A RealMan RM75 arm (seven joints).
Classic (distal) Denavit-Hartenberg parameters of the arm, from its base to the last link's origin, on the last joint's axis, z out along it. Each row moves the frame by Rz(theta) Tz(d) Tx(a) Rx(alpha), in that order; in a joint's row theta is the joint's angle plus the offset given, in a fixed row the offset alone. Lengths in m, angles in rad.
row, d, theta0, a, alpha
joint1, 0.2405, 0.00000, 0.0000, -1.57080
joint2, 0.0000, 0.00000, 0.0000, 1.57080
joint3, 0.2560, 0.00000, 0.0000, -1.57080
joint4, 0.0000, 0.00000, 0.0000, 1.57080
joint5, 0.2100, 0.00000, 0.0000, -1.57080
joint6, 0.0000, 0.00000, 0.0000, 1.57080
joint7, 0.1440, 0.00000, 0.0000, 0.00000
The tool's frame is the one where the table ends.
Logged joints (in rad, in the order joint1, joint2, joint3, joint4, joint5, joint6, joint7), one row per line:
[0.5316, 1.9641, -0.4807, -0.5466, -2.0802, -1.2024, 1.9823]
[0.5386, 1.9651, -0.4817, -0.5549, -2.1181, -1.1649, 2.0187]
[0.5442, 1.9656, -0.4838, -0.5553, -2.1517, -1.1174, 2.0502]
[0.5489, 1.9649, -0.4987, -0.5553, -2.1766, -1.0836, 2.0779]
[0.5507, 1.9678, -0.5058, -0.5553, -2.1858, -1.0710, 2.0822]
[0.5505, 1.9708, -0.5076, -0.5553, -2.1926, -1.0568, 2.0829]
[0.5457, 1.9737, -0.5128, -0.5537, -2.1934, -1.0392, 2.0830]
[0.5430, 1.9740, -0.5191, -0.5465, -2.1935, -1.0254, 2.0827]
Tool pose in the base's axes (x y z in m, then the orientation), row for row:
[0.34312, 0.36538, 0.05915, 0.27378, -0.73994, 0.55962, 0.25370]
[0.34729, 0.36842, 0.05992, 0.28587, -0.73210, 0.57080, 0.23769]
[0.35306, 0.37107, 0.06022, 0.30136, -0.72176, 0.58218, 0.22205]
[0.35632, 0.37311, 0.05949, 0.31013, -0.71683, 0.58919, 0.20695]
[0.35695, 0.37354, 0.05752, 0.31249, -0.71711, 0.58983, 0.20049]
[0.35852, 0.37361, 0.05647, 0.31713, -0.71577, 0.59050, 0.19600]
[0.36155, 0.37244, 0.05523, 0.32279, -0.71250, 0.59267, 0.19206]
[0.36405, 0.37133, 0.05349, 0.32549, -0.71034, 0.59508, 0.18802]
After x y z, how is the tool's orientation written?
As a quaternion, w x y z.
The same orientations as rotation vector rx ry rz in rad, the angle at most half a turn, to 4 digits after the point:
[-1.9902, 1.5052, 0.6824]
[-1.9571, 1.5259, 0.6354]
[-1.9146, 1.5443, 0.5890]
[-1.8933, 1.5561, 0.5466]
[-1.8918, 1.5560, 0.5289]
[-1.8839, 1.5542, 0.5159]
[-1.8701, 1.5556, 0.5041]
[-1.8620, 1.5599, 0.4929]

